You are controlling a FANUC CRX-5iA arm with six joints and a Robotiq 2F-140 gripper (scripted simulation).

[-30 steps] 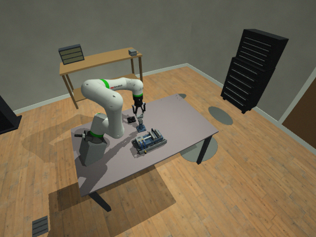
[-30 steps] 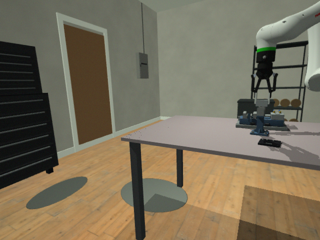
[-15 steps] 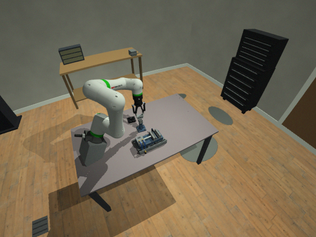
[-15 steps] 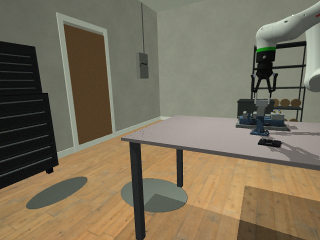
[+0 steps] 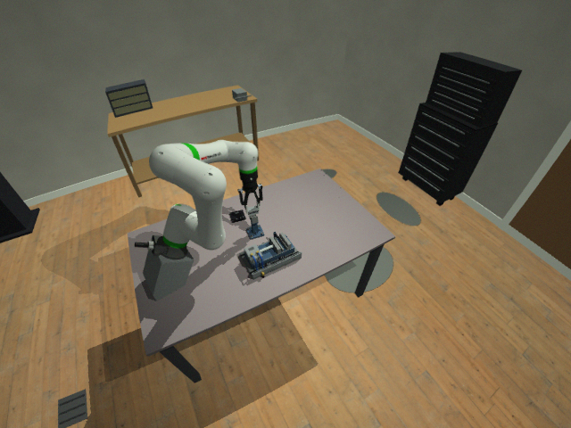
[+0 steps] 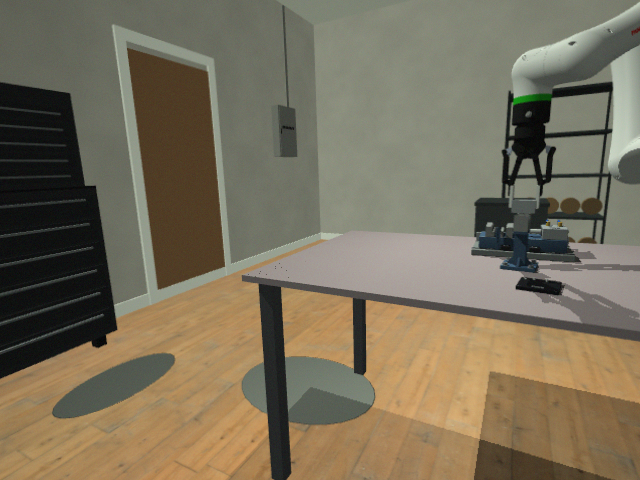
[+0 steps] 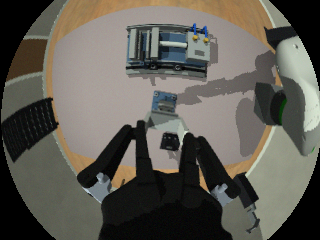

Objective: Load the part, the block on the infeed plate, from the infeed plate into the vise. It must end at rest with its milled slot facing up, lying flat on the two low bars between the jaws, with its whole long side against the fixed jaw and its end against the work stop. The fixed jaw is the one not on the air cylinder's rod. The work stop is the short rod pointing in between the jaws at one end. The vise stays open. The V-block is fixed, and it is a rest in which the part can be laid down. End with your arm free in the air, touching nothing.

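Now: hand 3 cm above the part and 1 cm to the left of it. Also, from my hand: air cylinder (21 cm to the right, 13 cm below, 9 cm behind); then vise (20 cm to the right, 17 cm below, 1 cm ahead); then black infeed plate (21 cm below, 19 cm to the left, 5 cm behind).
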